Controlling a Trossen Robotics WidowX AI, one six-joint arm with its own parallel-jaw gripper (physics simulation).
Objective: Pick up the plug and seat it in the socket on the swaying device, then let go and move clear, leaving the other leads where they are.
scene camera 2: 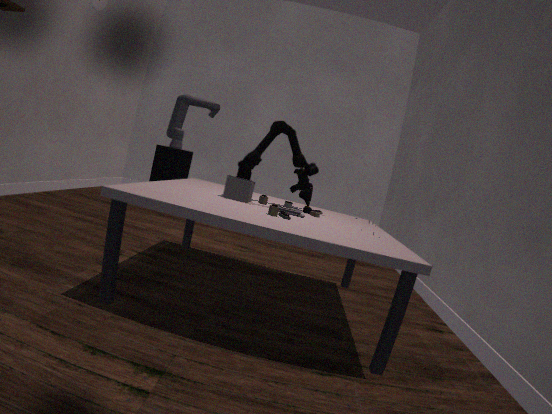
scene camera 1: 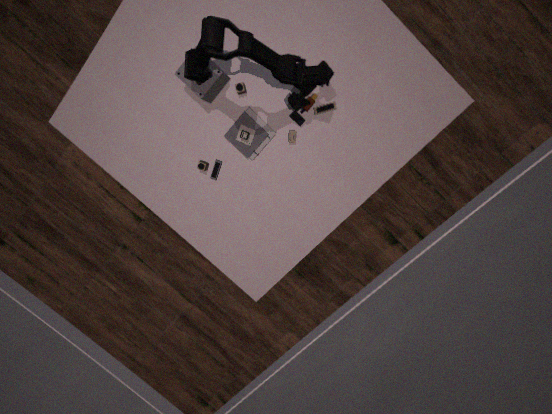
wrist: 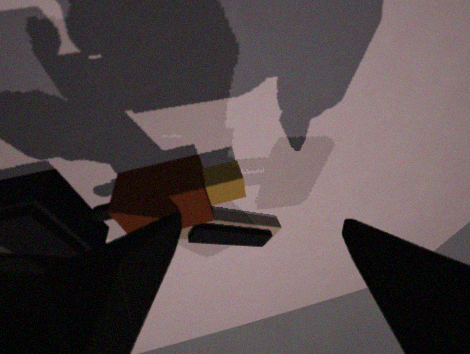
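The plug, an orange block [scene camera 1: 308, 104] [wrist: 160, 190] with a yellow end, lies on the table beneath the arm's wrist. The grey square device [scene camera 1: 235, 136] bears a pale socket [scene camera 1: 244, 135] with a dark ring; the device lies away from the plug, toward the arm's base. My gripper [scene camera 2: 307, 203] [wrist: 261, 223] is open and empty, low over the table. In the wrist view its left fingertip overlaps the plug's lower edge, and most of the plug shows left of the gap between the fingers. In scene camera 1 the wrist hides part of the gripper.
A black-slotted connector [scene camera 1: 325, 108] [wrist: 230, 235] lies close beside the plug. A black block [scene camera 1: 297, 118] [wrist: 37, 215] is at its other side, with a small beige piece [scene camera 1: 292, 136] beyond. Round-topped pieces [scene camera 1: 241, 89] [scene camera 1: 202, 166] and another slotted connector [scene camera 1: 216, 169] stand around the device.
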